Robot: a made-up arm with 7 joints.
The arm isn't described. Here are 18 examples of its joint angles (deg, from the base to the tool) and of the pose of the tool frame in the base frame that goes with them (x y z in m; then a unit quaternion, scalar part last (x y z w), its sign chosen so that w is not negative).
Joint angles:
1: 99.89 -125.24 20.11 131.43 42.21 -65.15 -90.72
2: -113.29 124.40 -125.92 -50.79 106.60 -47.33 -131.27
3: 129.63 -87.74 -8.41 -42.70 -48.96 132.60 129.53
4: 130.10 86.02 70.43 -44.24 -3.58 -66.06 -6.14
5: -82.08 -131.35 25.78 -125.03 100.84 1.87 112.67
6: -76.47 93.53 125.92 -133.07 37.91 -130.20 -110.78
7: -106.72 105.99 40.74 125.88 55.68 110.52 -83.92
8: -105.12 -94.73 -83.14 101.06 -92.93 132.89 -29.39
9: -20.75 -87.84 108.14 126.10 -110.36 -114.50 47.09
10: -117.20 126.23 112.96 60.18 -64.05 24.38 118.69
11: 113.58 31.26 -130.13 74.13 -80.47 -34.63 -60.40
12: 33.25 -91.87 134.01 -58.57 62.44 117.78 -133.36
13: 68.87 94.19 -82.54 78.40 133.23 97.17 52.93
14: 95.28 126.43 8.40 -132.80 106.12 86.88 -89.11
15: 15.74 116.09 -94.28 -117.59 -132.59 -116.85 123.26
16: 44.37 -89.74 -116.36 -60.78 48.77 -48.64 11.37
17: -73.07 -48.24 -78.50 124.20 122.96 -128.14 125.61
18: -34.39 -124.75 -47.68 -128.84 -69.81 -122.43 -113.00
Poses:
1: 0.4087 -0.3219 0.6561 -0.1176 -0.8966 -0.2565 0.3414
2: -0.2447 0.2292 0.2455 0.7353 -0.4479 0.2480 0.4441
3: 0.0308 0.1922 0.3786 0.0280 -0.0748 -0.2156 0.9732
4: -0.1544 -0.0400 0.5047 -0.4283 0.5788 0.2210 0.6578
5: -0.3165 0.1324 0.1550 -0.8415 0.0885 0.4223 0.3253
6: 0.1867 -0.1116 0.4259 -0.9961 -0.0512 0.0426 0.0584
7: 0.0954 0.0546 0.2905 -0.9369 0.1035 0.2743 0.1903
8: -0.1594 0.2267 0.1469 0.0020 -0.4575 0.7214 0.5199
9: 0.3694 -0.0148 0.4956 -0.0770 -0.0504 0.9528 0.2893
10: -0.0169 -0.3415 -0.0341 -0.2979 0.5828 -0.7101 0.2595
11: 0.5648 1.0864 0.4639 0.1814 -0.7786 0.5707 0.1874
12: -0.3502 -0.2030 0.4738 -0.5222 -0.8352 -0.1636 0.0550
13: 0.4988 -0.1749 0.1490 -0.0953 0.3975 0.1270 0.9037
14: 0.1084 -0.2958 -0.1548 -0.2084 0.3404 -0.0180 0.9167
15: 0.5832 -0.4776 0.2791 -0.4215 0.1757 0.0480 0.8883
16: -0.0102 -0.3549 -0.1640 -0.5851 -0.2556 -0.5568 0.5314
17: -0.4484 -0.3478 0.7117 0.1768 -0.4550 0.8652 0.1148
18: -0.2957 -0.6804 -0.2731 0.1008 0.2052 -0.1635 0.9597
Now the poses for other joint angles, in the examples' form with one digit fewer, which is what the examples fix.
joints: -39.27 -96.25 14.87 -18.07 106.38 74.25 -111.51
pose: -0.152 -0.638 0.396 -0.341 0.851 0.181 0.356
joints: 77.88 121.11 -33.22 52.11 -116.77 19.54 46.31
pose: 0.800 -0.206 -0.046 0.212 -0.282 0.924 0.150
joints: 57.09 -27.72 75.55 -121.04 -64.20 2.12 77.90
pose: -0.064 0.402 0.235 -0.850 0.033 0.134 0.508
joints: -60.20 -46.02 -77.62 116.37 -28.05 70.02 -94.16
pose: -0.483 -0.354 -0.100 0.035 -0.006 -0.994 0.105
